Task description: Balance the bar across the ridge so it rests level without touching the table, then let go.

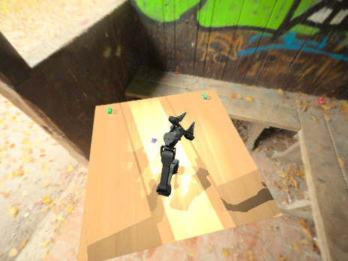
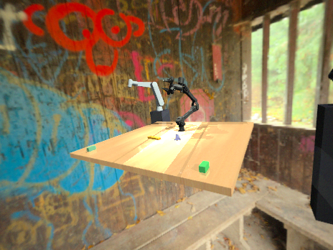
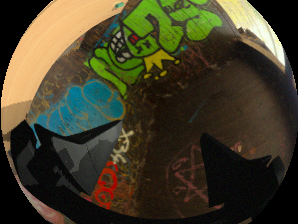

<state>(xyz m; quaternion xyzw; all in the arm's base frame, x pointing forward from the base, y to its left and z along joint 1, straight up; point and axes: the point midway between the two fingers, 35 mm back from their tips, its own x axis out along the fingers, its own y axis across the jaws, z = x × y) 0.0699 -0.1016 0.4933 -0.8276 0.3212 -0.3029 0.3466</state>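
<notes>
Right now my gripper tip is 240 mm short of the bar, 10 mm to the left of it and 490 mm above it. The rest, counted from my gripper tip: green block: 650 mm ahead, 630 mm to the left, 490 mm below.
</notes>
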